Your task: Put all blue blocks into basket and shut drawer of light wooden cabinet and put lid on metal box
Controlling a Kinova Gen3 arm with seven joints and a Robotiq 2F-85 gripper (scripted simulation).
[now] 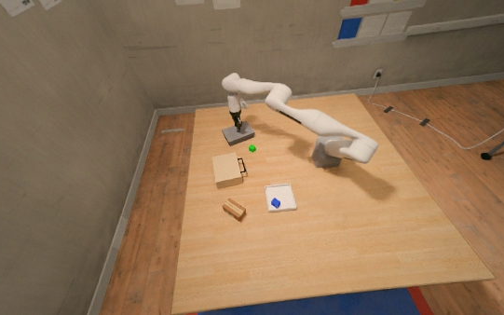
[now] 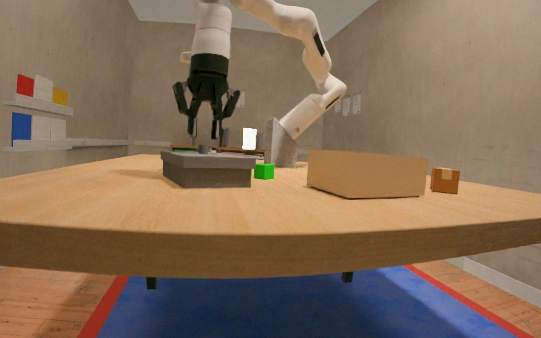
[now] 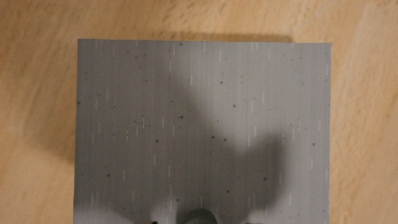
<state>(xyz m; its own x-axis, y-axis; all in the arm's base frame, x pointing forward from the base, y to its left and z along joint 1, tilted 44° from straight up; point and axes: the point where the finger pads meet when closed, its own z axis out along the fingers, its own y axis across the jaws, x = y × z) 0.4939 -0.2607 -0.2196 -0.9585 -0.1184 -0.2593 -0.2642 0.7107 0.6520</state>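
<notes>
My gripper is now 5 cm above the grey lid. The rest, counted from my hand: metal box (7 cm below); then green block (7 cm behind, 15 cm to the left, 8 cm below); then drawer (9 cm ahead, 30 cm to the left, 7 cm below).
</notes>
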